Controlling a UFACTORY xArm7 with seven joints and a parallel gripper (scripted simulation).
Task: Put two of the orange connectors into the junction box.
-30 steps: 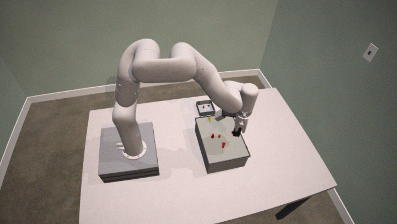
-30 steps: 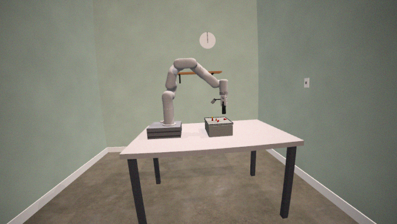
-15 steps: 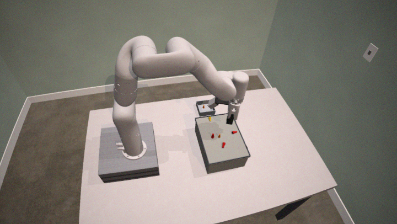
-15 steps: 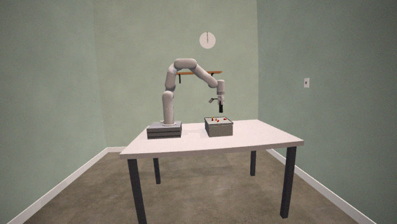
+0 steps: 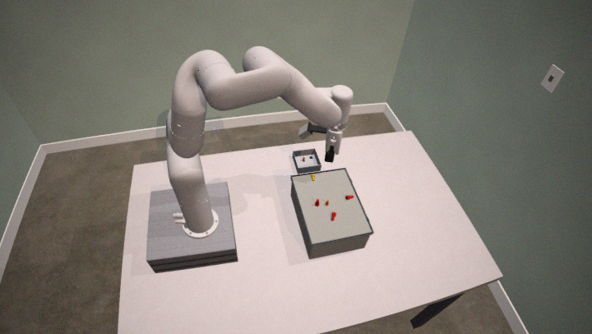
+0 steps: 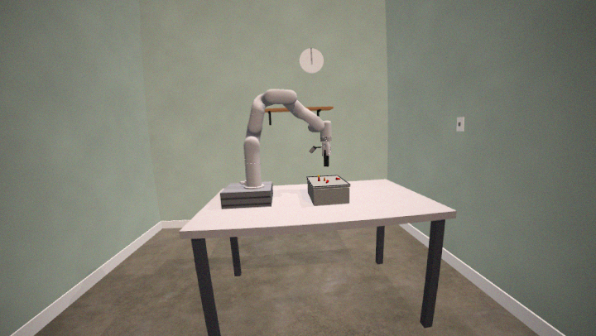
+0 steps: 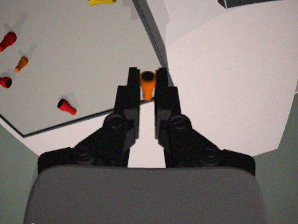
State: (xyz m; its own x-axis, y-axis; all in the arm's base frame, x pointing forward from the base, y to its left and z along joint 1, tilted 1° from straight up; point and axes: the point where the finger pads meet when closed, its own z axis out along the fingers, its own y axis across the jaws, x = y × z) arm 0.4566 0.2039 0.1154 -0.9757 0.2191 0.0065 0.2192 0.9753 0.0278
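The junction box lies 60 mm behind my hand, 150 mm to the left of it and 200 mm below it. The rest, counted from my hand: yellow connector 60 mm behind, 30 mm to the right, 80 mm below; grey tool case 150 mm to the right, 120 mm below.
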